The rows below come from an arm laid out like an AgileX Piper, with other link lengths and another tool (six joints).
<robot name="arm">
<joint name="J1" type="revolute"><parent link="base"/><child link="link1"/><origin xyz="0 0 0.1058"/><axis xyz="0 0 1"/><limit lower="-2.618" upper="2.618"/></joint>
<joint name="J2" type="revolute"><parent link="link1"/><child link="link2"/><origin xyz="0 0 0" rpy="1.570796 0 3.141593"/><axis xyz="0 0 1"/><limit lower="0" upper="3.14"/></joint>
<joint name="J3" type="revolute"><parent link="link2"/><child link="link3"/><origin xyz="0.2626 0.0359 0" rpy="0 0 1.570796"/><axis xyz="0 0 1"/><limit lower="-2.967" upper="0"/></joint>
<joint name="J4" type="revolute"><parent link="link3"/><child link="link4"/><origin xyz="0.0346 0.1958 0" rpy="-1.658 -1.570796 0"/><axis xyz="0 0 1"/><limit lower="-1.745" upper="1.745"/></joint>
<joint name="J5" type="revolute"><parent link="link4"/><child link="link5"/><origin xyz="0 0 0" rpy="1.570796 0 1.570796"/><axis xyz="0 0 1"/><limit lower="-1.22" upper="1.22"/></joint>
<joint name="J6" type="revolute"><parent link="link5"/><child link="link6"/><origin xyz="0 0.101 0" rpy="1.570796 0 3.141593"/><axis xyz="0 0 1"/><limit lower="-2.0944" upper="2.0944"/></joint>
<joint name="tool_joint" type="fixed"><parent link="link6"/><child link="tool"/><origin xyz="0 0.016 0.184" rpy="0 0.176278 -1.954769"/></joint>
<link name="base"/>
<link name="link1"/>
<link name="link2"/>
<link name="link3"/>
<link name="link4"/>
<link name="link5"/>
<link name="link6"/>
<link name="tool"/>
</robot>
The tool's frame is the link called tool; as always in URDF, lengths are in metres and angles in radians.
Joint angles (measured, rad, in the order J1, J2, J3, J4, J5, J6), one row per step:
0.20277, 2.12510, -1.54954, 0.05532, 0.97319, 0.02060
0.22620, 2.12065, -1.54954, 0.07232, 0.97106, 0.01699
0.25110, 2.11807, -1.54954, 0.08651, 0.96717, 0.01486
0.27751, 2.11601, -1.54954, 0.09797, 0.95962, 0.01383
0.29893, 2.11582, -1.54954, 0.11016, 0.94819, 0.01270
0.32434, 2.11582, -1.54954, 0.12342, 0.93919, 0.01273
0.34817, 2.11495, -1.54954, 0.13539, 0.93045, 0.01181
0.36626, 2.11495, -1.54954, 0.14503, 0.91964, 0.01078
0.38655, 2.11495, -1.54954, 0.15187, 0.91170, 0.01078
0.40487, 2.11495, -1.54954, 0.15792, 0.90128, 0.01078
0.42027, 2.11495, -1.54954, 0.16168, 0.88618, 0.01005
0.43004, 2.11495, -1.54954, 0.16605, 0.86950, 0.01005
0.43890, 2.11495, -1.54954, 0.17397, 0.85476, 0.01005
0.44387, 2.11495, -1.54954, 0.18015, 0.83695, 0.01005
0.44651, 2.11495, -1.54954, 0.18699, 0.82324, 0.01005
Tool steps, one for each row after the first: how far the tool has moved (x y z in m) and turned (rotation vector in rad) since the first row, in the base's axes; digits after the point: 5 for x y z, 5 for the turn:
-0.00202, 0.01283, 0.00224, 0.01567, -0.00351, 0.01895
-0.00426, 0.02553, 0.00380, 0.02905, -0.00701, 0.03910
-0.00603, 0.03831, 0.00524, 0.04089, -0.01372, 0.06068
-0.00666, 0.04958, 0.00619, 0.05376, -0.02209, 0.07662
-0.00898, 0.06234, 0.00706, 0.06725, -0.02715, 0.09494
-0.01129, 0.07421, 0.00827, 0.07980, -0.03295, 0.11319
-0.01227, 0.08360, 0.00918, 0.09058, -0.04048, 0.12662
-0.01448, 0.09292, 0.00986, 0.09861, -0.04553, 0.14280
-0.01578, 0.10157, 0.01066, 0.10663, -0.05313, 0.15710
-0.01527, 0.10910, 0.01165, 0.11387, -0.06597, 0.16983
-0.01327, 0.11492, 0.01283, 0.12203, -0.08032, 0.17567
-0.01189, 0.12098, 0.01413, 0.13264, -0.09182, 0.17889
-0.00876, 0.12554, 0.01562, 0.14247, -0.10694, 0.17870
-0.00622, 0.12901, 0.01692, 0.15164, -0.11806, 0.17618

